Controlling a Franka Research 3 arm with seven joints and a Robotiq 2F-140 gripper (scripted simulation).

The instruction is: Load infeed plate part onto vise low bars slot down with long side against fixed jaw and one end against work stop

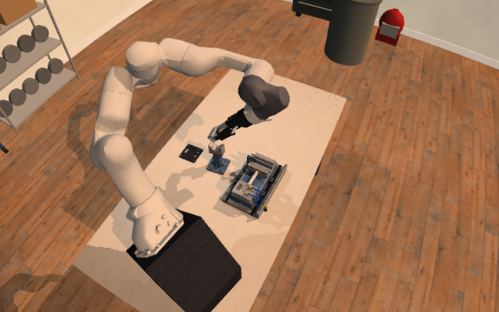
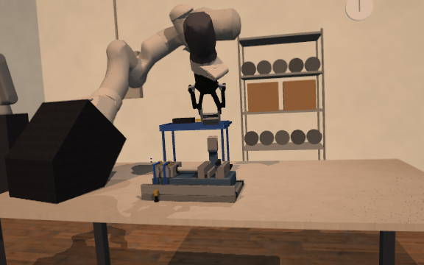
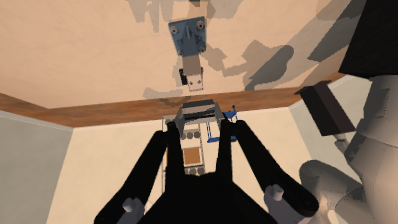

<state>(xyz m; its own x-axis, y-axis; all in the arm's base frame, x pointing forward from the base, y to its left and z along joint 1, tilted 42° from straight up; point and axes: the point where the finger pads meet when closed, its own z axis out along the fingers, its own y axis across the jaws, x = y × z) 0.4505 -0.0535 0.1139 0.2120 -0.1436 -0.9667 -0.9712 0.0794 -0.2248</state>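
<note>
Right now my hand is 10 mm to the right of the part and 10 mm above it. The rest, counted from my hand: vise: 30 mm behind, 190 mm to the right, 210 mm below; then dark infeed plate: 10 mm ahead, 180 mm to the left, 250 mm below.
</note>
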